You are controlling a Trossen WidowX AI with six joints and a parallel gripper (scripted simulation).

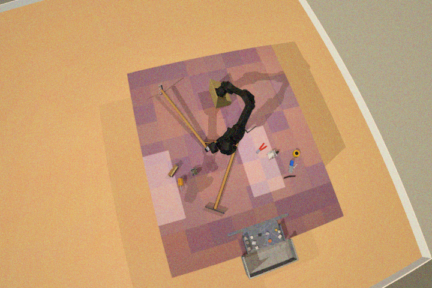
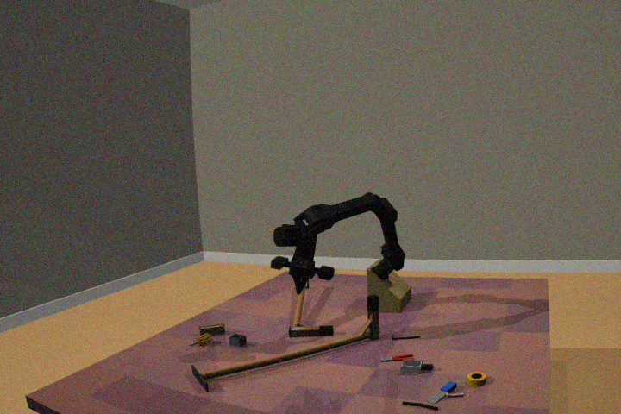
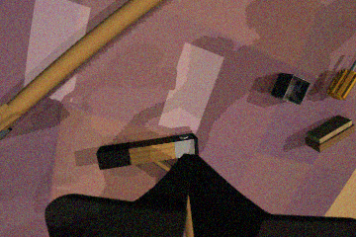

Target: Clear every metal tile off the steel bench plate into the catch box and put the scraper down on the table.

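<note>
The long scraper lies 130 mm ahead of my gripper tip, 50 mm to the left of it and 110 mm below it. Also, from my gripper tip: grey box (90 mm ahead, 190 mm to the right, 160 mm below); then orange screwdriver (150 mm ahead, 300 mm to the right, 150 mm below); then wooden block (50 mm ahead, 330 mm to the right, 150 mm below).
</note>
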